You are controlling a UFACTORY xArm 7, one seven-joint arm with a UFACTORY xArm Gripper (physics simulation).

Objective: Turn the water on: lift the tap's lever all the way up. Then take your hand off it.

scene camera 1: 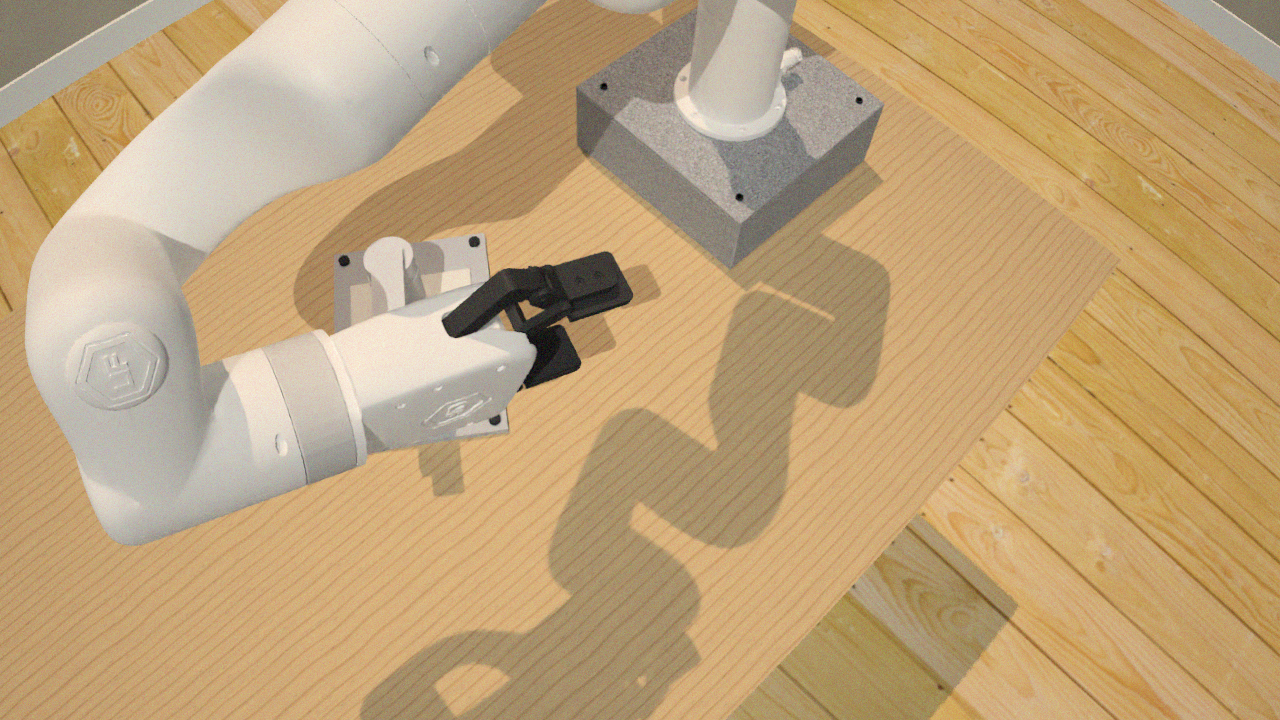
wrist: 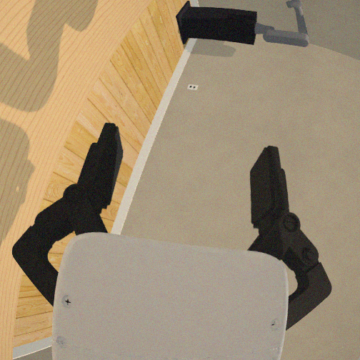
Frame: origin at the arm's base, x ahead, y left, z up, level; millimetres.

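Seen in the pictures: gripper, fingertip midpoint: (scene camera 1: 594, 313); arm's base, origin of the base link: (scene camera 1: 729, 98).
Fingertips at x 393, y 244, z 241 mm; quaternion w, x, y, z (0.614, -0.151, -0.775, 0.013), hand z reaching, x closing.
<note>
Offsets run from my fingertips to a thing's top centre. "pt": to the spot under its first point. Level surfaces: height alone.
The tap @[pt dz -182, dx +30, dy -253 mm] (scene camera 1: 388, 254) is light grey, with a round-ended part and a short arm showing in the scene view left of centre. It stands on a grey mounting plate @[pt dz -330, dx -80, dy -295 mm] (scene camera 1: 478, 257) with black corner bolts. The gripper body covers most of the tap from this camera, so the lever and its angle cannot be made out. My gripper (scene camera 1: 592, 320) (wrist: 189, 146) is open and empty, its two black fingers wide apart. In the scene view it points right, with its fingers past the right side of the plate. The tap does not show in the wrist view.
The grey block base (scene camera 1: 662, 192) of the arm stands on the wooden table @[dz -338 mm] (scene camera 1: 1011, 241) at upper right. The arm arches over the table's left side. In the wrist view, a black block-shaped object (wrist: 220, 26) with a grey bent arm (wrist: 286, 38) is beyond the table.
</note>
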